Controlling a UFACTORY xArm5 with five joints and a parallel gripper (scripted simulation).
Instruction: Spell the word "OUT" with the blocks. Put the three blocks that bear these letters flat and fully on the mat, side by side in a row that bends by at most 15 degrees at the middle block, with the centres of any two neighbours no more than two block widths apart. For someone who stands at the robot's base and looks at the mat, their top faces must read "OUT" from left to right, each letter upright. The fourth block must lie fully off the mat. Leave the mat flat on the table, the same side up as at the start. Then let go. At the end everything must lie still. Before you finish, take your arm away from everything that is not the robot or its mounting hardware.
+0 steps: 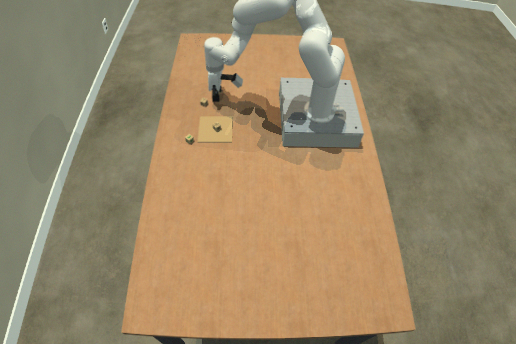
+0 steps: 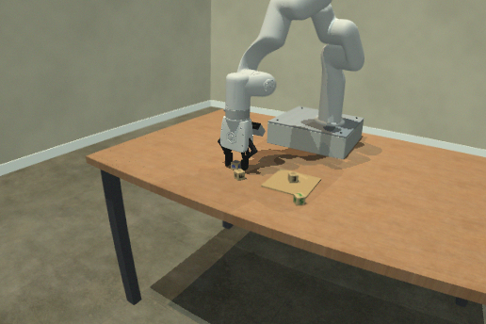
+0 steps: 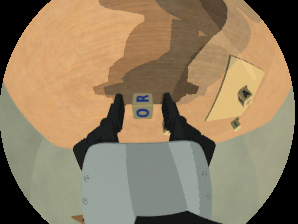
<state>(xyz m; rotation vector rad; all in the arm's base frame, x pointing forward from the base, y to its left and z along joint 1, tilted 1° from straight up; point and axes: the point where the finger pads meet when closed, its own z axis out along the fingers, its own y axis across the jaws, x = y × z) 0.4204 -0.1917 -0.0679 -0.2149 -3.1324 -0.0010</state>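
Now: the U block 190 mm to the left of my hand. From my hand the other things lie so: tan mat (190 mm to the left, 20 mm below).
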